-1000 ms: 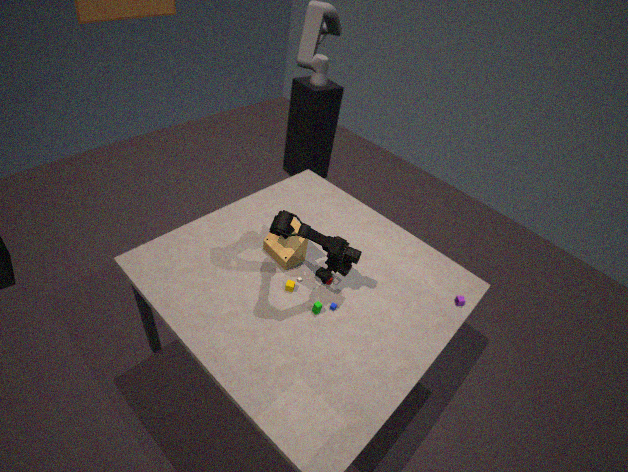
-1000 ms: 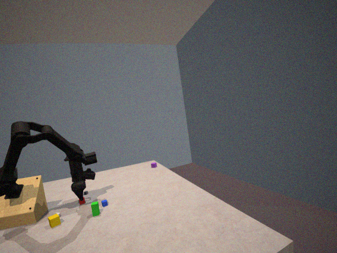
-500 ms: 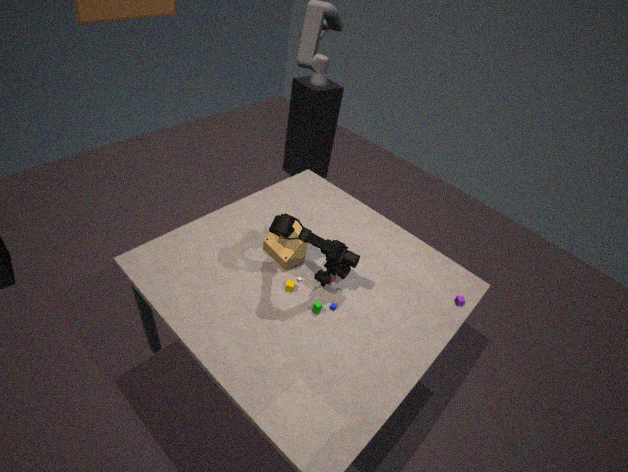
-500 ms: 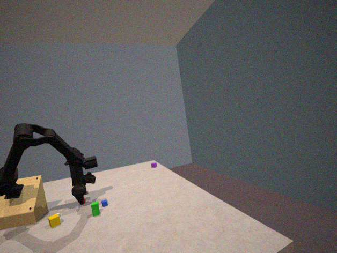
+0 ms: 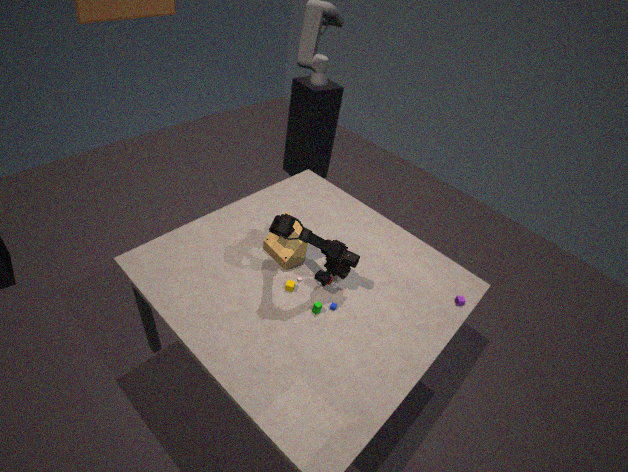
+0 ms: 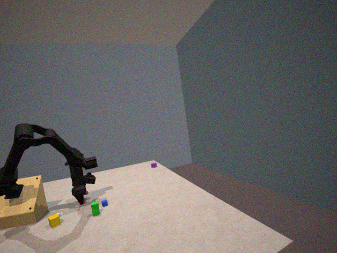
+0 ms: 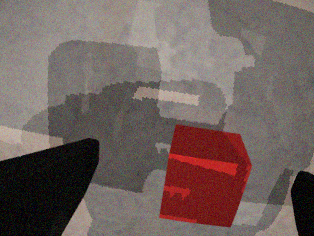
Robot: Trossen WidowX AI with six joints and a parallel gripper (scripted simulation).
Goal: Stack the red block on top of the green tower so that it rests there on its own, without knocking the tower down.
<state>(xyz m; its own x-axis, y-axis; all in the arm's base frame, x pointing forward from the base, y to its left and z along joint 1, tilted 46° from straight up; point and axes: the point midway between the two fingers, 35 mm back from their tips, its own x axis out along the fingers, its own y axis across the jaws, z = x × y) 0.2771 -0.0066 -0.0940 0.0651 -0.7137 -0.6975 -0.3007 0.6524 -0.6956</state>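
The red block is right at my gripper tip. The rest, counted from my gripper tip: blue cube (130 mm ahead, 80 mm to the right); then yellow cube (60 mm behind, 180 mm to the right, 10 mm above); then green block (110 mm ahead, 150 mm to the right, 30 mm above).
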